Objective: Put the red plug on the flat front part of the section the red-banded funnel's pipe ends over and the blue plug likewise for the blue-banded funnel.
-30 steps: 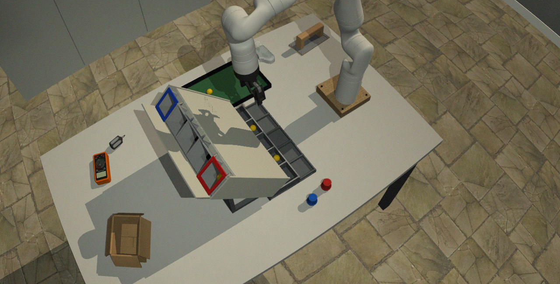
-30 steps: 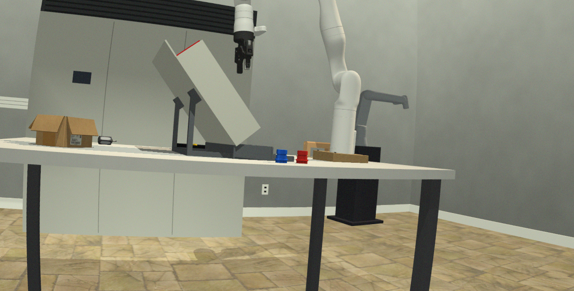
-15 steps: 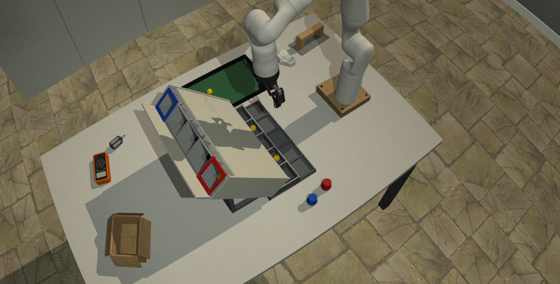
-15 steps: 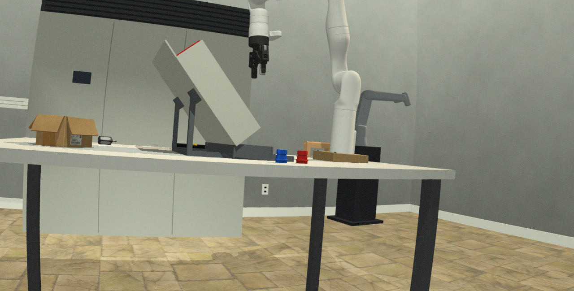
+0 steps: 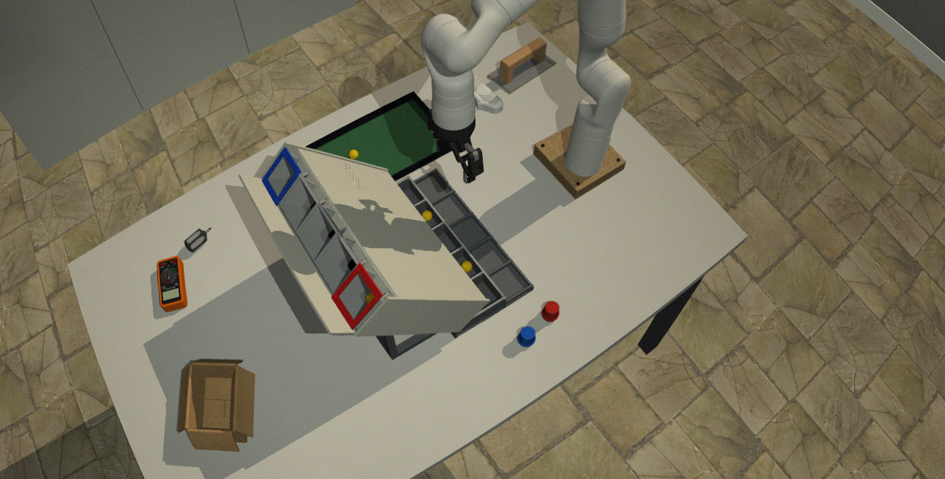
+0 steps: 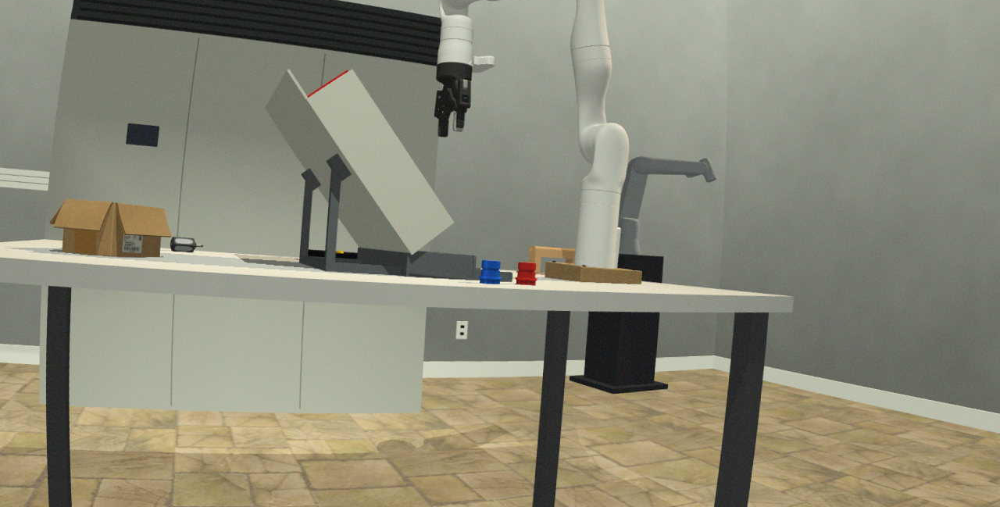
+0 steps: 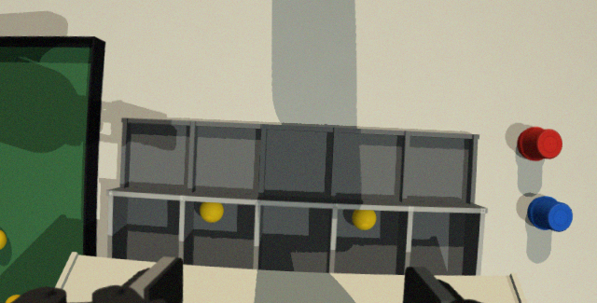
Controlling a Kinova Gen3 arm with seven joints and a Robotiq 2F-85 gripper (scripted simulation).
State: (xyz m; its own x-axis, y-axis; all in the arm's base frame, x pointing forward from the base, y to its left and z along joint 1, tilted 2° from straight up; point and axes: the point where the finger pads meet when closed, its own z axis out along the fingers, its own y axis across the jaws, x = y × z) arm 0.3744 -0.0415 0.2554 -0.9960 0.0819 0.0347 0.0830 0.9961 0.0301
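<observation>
Now: the green marble tray 330 mm to the right of my hand and 290 mm below it. Also, from my hand: dark object 490 mm ahead, 400 mm to the right, 280 mm below; beige cover 150 mm ahead, 10 mm to the right, 90 mm below; cardboard box 650 mm ahead, 10 mm to the left, 250 mm below.
</observation>
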